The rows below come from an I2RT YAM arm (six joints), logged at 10 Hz.
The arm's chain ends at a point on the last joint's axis. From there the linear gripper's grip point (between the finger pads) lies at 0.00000 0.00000 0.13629 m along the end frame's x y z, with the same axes.
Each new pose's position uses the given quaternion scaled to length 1; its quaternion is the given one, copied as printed.
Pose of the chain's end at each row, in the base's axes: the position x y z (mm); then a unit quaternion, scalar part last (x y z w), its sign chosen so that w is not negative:
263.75 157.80 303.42 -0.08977 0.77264 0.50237 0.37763
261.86 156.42 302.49 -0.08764 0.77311 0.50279 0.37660
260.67 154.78 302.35 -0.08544 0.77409 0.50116 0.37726
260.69 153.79 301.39 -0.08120 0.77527 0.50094 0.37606
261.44 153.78 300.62 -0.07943 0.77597 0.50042 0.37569
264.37 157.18 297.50 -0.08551 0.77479 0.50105 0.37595
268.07 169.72 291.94 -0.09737 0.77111 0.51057 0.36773
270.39 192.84 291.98 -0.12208 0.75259 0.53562 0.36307
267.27 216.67 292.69 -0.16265 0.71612 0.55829 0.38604
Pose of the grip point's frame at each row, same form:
330.99 272.84 274.79 -0.08977 0.77264 0.50237 0.37763
329.21 271.37 273.77 -0.08764 0.77311 0.50279 0.37660
328.60 269.31 273.32 -0.08544 0.77409 0.50116 0.37726
329.07 267.97 272.05 -0.08120 0.77527 0.50094 0.37606
330.07 267.76 271.06 -0.07943 0.77597 0.50042 0.37569
332.09 271.76 268.17 -0.08551 0.77479 0.50105 0.37595
331.81 286.80 263.57 -0.09737 0.77111 0.51057 0.36773
327.05 314.80 269.82 -0.12208 0.75259 0.53562 0.36307
317.87 342.76 281.98 -0.16265 0.71612 0.55829 0.38604

